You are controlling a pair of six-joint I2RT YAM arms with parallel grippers.
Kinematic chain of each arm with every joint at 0, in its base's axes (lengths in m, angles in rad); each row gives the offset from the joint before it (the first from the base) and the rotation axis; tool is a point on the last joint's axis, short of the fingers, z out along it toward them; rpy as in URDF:
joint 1: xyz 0 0 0.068 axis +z
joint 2: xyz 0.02 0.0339 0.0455 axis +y
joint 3: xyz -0.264 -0.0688 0 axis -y
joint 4: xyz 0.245 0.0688 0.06 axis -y
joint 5: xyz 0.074 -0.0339 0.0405 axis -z
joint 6: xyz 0.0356 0 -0.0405 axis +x
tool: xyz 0 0 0 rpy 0 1.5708 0
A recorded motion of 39 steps. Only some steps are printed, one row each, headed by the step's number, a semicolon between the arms.
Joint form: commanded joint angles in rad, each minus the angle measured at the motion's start. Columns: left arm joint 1, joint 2, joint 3, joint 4, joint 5, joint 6; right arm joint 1, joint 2, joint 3, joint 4, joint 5, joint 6.
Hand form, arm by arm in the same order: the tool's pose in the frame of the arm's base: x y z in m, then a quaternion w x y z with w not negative. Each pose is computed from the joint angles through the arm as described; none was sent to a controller.
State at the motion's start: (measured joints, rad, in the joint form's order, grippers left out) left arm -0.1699 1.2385 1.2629 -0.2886 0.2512 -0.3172; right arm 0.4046 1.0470 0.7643 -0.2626 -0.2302 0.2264
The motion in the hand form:
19: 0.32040 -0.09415 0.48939 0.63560 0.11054 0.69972 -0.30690; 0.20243 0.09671 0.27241 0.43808 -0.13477 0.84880 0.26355
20: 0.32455 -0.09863 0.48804 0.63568 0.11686 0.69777 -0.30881; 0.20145 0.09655 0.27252 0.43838 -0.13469 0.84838 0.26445
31: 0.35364 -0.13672 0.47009 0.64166 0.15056 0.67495 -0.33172; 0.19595 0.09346 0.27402 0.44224 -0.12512 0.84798 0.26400
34: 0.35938 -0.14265 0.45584 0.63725 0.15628 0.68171 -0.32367; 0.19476 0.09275 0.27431 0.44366 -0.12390 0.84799 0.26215
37: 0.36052 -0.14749 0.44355 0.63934 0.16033 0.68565 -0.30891; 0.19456 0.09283 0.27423 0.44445 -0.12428 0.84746 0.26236
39: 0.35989 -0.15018 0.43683 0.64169 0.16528 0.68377 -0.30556; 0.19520 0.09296 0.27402 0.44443 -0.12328 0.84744 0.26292
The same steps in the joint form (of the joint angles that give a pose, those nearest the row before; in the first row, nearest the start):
19: -0.0785 0.2597 0.4597 0.0604 0.1069 0.0254; 0.0007 -0.0449 -0.0422 0.0264 -0.0271 0.0144
20: -0.0881 0.2762 0.4676 0.0716 0.1089 0.0313; 0.0017 -0.0498 -0.0444 0.0256 -0.0275 0.0159
31: -0.1659 0.3905 0.4825 0.2188 0.1093 0.0431; 0.0005 -0.0817 -0.0551 0.0135 -0.0159 0.0313
34: -0.1765 0.4031 0.4468 0.2436 0.0976 0.0647; 0.0004 -0.0886 -0.0571 0.0099 -0.0109 0.0313
37: -0.1897 0.4007 0.3997 0.2740 0.0690 0.0940; 0.0012 -0.0897 -0.0586 0.0122 -0.0106 0.0311
39: -0.1972 0.3954 0.3657 0.3048 0.0633 0.1066; 0.0005 -0.0869 -0.0586 0.0156 -0.0111 0.0331

